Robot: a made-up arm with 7 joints.
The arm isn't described. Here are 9 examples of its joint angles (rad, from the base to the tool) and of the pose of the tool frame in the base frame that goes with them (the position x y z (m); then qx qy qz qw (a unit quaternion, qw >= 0)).
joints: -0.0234 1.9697 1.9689 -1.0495 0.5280 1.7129 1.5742
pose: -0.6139 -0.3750 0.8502 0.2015 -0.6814 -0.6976 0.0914
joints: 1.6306 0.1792 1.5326 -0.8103 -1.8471 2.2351 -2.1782
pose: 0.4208 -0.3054 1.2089 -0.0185 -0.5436 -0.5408 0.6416
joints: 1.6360 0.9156 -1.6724 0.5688 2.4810 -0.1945 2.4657
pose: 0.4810 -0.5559 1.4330 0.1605 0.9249 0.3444 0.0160
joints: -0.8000 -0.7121 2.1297 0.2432 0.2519 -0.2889 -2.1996
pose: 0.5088 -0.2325 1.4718 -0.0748 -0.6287 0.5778 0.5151
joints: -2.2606 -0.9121 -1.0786 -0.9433 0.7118 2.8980 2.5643
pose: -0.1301 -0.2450 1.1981 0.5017 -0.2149 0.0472 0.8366
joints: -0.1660 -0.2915 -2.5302 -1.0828 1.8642 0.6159 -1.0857
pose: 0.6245 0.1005 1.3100 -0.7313 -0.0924 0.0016 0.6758
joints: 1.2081 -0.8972 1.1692 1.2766 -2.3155 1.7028 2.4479
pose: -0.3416 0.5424 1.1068 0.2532 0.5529 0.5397 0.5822
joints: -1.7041 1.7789 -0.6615 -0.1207 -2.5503 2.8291 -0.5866
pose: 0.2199 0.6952 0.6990 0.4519 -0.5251 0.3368 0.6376
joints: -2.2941 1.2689 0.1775 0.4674 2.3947 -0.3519 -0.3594
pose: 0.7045 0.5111 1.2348 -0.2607 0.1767 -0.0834 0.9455
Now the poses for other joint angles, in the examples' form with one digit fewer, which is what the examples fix.
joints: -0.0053 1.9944 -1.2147 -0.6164 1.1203 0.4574 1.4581
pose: -0.824 0.215 0.218 0.387 -0.728 0.539 0.171
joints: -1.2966 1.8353 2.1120 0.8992 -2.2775 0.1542 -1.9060
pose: 0.013 0.850 0.186 0.667 0.163 0.437 0.581
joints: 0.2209 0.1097 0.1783 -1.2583 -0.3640 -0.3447 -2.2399
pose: -0.493 -0.364 1.212 -0.512 -0.612 -0.282 0.532
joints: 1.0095 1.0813 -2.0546 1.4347 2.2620 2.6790 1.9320
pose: 0.192 -0.450 0.747 -0.073 0.418 -0.255 0.869
